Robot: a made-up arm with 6 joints.
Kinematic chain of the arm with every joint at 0, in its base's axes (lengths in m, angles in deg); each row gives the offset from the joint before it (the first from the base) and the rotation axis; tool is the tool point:
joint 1: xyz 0 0 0.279 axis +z
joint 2: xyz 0 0 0 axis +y
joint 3: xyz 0 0 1.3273 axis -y
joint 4: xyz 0 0 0 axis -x
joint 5: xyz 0.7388 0 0 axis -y
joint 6: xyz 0 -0.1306 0 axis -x
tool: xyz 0 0 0
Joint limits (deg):
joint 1: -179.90..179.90
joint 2: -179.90..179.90
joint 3: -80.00..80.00
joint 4: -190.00..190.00
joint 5: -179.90..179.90
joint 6: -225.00..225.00
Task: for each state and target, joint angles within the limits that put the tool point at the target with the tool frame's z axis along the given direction. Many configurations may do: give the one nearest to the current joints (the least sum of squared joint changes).
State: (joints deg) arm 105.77 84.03 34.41 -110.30 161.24 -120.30
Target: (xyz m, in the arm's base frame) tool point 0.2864 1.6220 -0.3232 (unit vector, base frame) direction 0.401 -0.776 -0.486
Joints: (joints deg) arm 79.08 86.76 31.99 -101.53 179.90 -134.29
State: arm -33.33 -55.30 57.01 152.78 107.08 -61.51
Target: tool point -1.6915 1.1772 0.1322 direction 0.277 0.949 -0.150
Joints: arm -31.32 -96.96 79.39 165.27 108.42 -105.07
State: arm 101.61 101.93 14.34 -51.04 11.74 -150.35
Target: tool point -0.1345 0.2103 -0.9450 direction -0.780 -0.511 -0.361
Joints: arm 117.73 134.84 -12.68 -99.35 15.71 -185.87
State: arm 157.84 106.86 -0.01 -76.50 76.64 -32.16
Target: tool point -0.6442 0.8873 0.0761 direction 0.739 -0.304 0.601
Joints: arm 127.77 66.12 -23.24 -74.76 71.51 -50.07
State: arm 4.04 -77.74 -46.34 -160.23 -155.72 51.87
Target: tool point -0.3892 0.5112 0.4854 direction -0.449 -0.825 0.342
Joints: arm -41.04 -91.61 -73.32 -185.49 -139.19 62.65
